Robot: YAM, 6 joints.
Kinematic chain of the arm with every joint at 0, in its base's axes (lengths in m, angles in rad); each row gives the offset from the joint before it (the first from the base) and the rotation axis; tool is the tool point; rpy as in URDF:
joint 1: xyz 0 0 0.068 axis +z
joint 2: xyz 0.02 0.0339 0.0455 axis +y
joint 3: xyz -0.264 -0.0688 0 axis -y
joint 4: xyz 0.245 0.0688 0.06 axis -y
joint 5: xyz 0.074 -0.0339 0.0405 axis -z
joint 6: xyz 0.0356 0 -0.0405 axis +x
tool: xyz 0 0 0 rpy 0 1.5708 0
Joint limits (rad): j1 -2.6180..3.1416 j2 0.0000..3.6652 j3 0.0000..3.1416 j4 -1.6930..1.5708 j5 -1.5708..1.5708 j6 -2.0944..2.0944
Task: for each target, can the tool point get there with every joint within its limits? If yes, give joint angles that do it. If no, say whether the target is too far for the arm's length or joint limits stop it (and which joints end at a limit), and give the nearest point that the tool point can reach.
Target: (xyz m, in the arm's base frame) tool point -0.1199 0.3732 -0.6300
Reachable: no: too far | nearest point -0.1013 0.3153 -0.3708 | short by 0.266 m
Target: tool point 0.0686 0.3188 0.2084
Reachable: yes | joints 1.3089 1.6271 1.0821 -0.5301 -0.4747 0.3904
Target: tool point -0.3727 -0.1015 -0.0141
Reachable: no: joint limits stop it (at a limit: joint 1) | nearest point -0.3413 -0.1559 -0.0141 | short by 0.063 m
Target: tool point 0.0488 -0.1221 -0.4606
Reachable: no: joint limits stop it (at a limit: joint 2) | nearest point 0.0579 -0.1448 -0.3683 | short by 0.096 m
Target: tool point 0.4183 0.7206 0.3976
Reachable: no: too far | nearest point 0.3067 0.5283 0.3199 | short by 0.236 m
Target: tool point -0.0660 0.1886 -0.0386
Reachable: yes | joints 2.0518 2.3947 0.7146 -0.4318 0.9404 1.7365
